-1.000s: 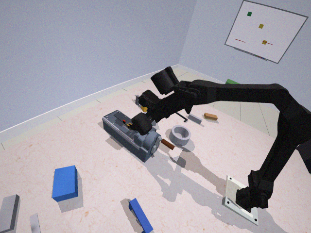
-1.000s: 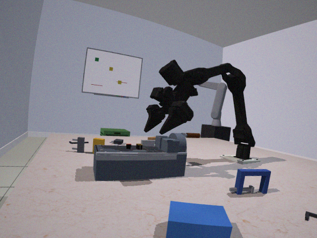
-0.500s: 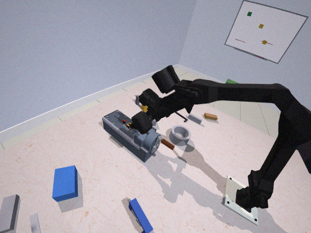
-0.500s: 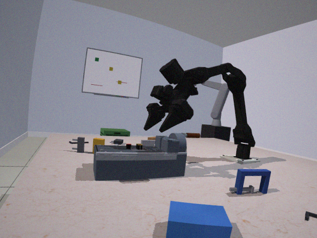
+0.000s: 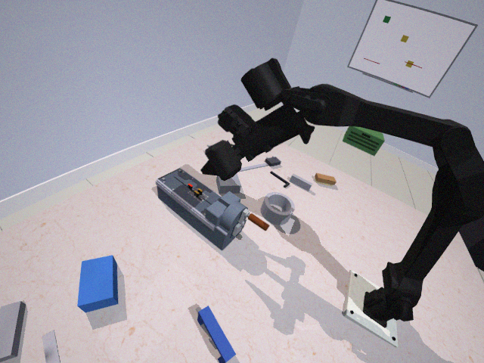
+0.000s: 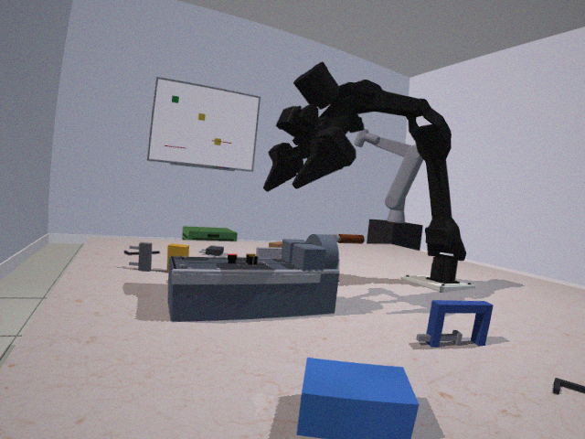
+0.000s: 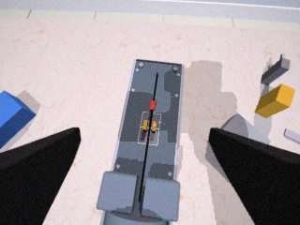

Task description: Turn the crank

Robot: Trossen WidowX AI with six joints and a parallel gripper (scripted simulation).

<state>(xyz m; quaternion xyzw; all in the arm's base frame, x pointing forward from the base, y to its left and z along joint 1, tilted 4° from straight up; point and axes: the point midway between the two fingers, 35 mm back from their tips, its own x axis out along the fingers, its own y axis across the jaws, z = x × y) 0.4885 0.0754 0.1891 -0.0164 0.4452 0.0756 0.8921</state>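
The brown crank handle lies 150 mm behind my gripper tip and 80 mm below it. The rest, counted from my gripper tip: red pointer (110 mm below, 70 mm ahead); yellow block (230 mm to the right, 170 mm below, 130 mm ahead); grey block (180 mm below, 160 mm to the right, 50 mm ahead).
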